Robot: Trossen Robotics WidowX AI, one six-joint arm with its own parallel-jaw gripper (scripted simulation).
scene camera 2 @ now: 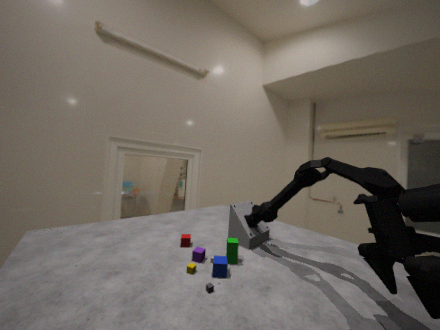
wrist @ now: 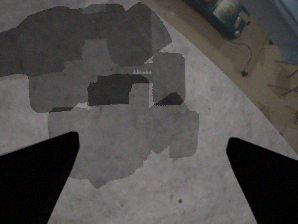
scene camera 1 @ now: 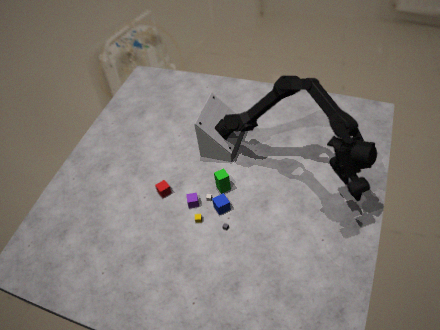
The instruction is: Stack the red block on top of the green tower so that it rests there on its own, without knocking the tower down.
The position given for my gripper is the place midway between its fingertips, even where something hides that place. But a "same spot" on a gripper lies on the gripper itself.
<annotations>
my gripper: scene camera 2; wrist; scene camera 1 352,192
same spot on my gripper: (wrist: 41,171) = (scene camera 2: 390,275)
</annotations>
